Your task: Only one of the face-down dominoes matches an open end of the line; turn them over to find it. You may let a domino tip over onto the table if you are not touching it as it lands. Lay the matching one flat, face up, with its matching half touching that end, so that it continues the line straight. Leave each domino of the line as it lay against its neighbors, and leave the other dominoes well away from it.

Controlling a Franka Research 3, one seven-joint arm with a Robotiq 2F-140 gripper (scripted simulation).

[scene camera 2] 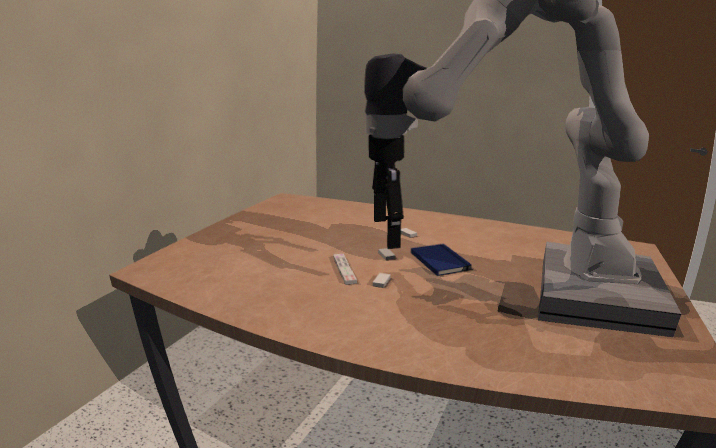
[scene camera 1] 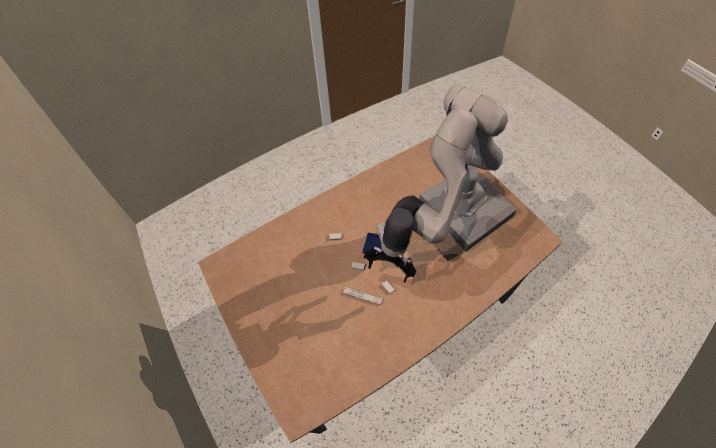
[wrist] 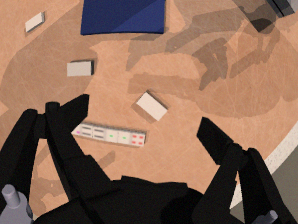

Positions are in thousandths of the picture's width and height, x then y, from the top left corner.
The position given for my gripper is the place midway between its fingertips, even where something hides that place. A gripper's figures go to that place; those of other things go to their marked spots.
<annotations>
My gripper (scene camera 2: 540,521) is 1.02 m from the lens. A dark blue book (scene camera 2: 615,579) is 1.16 m from the lens.
</annotations>
